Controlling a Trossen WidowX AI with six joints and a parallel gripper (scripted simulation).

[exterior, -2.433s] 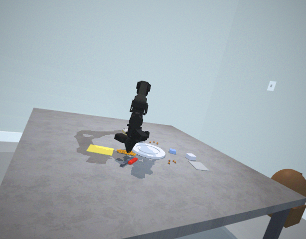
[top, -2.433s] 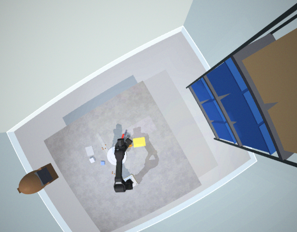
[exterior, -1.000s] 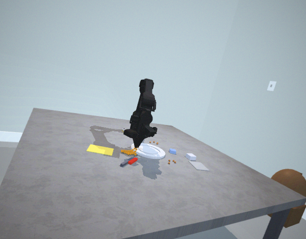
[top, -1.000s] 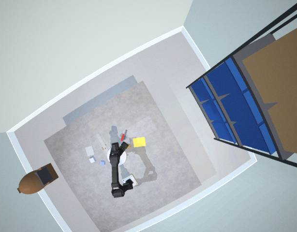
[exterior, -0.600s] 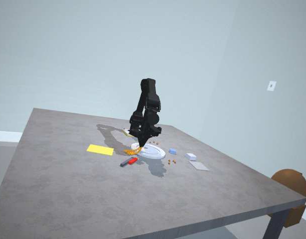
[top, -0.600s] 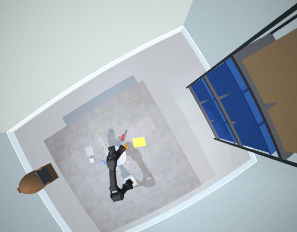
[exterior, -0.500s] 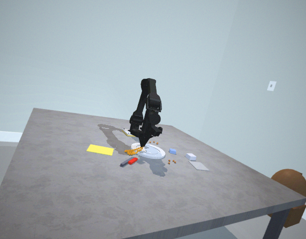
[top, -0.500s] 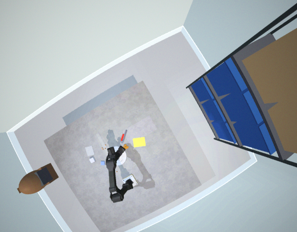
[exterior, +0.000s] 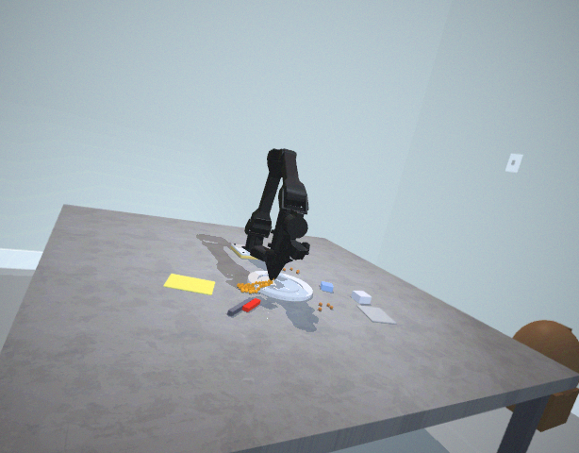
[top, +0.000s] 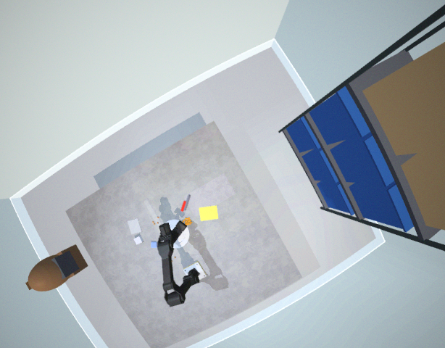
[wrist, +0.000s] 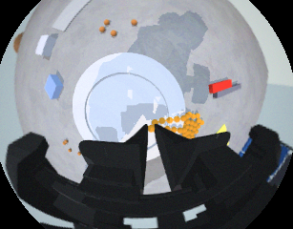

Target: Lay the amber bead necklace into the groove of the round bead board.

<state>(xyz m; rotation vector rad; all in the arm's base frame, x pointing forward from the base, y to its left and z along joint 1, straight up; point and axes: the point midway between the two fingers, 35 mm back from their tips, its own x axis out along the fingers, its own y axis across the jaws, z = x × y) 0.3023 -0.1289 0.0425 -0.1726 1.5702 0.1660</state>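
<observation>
My gripper tip is 10 mm past the round white bead board, 40 mm to the right of it and 20 mm above it. Round my gripper tip: yellow sheet: 50 mm behind, 230 mm to the right, 30 mm below; blue block: 30 mm ahead, 210 mm to the left, 20 mm below; grey tool: 100 mm ahead, 150 mm to the right, 20 mm below.
</observation>
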